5 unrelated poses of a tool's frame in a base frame.
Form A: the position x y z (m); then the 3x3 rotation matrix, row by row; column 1 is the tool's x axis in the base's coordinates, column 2 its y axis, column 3 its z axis. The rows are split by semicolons.
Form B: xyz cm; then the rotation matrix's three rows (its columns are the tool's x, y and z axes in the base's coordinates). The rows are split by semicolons. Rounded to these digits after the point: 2 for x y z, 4 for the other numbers.
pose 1, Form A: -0.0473 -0.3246 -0.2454; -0.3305 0.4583 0.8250; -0.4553 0.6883 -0.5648; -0.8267 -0.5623 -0.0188
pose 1, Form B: -4.73 -32.46 -24.54; -0.3305 0.4583 0.8250; -0.4553 0.6883 -0.5648; -0.8267 -0.5623 -0.0188
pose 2, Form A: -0.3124 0.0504 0.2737; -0.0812 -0.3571 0.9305; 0.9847 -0.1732 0.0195; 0.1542 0.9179 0.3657
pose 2, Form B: -31.24 5.04 27.37; -0.0812 -0.3571 0.9305; 0.9847 -0.1732 0.0195; 0.1542 0.9179 0.3657
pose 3, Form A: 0.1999 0.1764 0.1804; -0.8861 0.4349 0.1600; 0.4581 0.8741 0.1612; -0.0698 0.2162 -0.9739
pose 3, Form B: 19.99 17.64 18.04; -0.8861 0.4349 0.1600; 0.4581 0.8741 0.1612; -0.0698 0.2162 -0.9739
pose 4, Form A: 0.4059 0.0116 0.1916; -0.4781 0.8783 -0.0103; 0.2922 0.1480 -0.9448; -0.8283 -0.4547 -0.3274
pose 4, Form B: 40.59 1.16 19.16; -0.4781 0.8783 -0.0103; 0.2922 0.1480 -0.9448; -0.8283 -0.4547 -0.3274
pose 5, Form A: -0.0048 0.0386 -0.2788; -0.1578 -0.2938 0.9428; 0.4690 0.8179 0.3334; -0.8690 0.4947 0.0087
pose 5, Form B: -0.48 3.86 -27.88; -0.1578 -0.2938 0.9428; 0.4690 0.8179 0.3334; -0.8690 0.4947 0.0087
